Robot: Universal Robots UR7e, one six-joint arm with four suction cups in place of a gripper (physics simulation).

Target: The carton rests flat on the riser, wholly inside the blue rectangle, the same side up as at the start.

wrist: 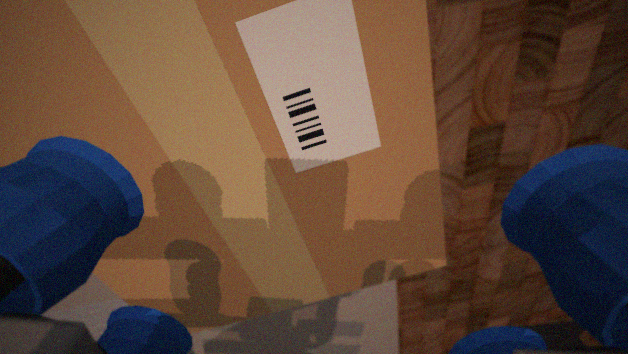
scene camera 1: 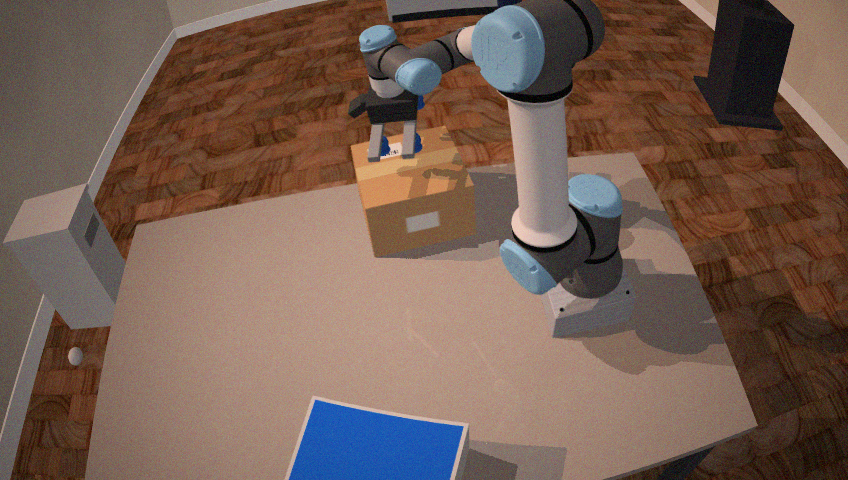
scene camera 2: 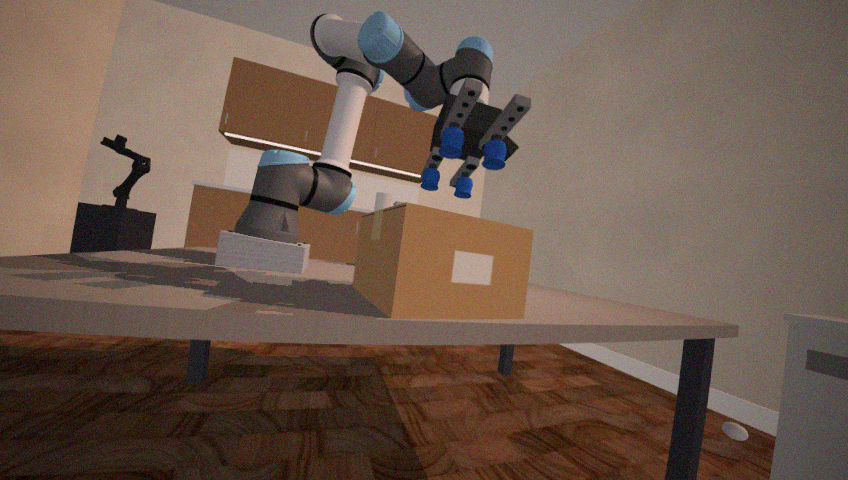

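Observation:
The brown carton stands flat on the table at its far edge in scene camera 1, with a tape strip and a barcode label on top. My suction gripper is off and holds nothing. Its blue cups hang above the carton's top, with a visible gap in scene camera 2. In the wrist view the right-hand cups show over the floor past the carton's edge. The riser with the blue rectangle stands at the near side of the table in scene camera 1, partly cut off.
The table carries the arm's base near the carton. A pale cabinet stands beside the table. A black stand is farther off on the floor. A small white ball lies by the wall.

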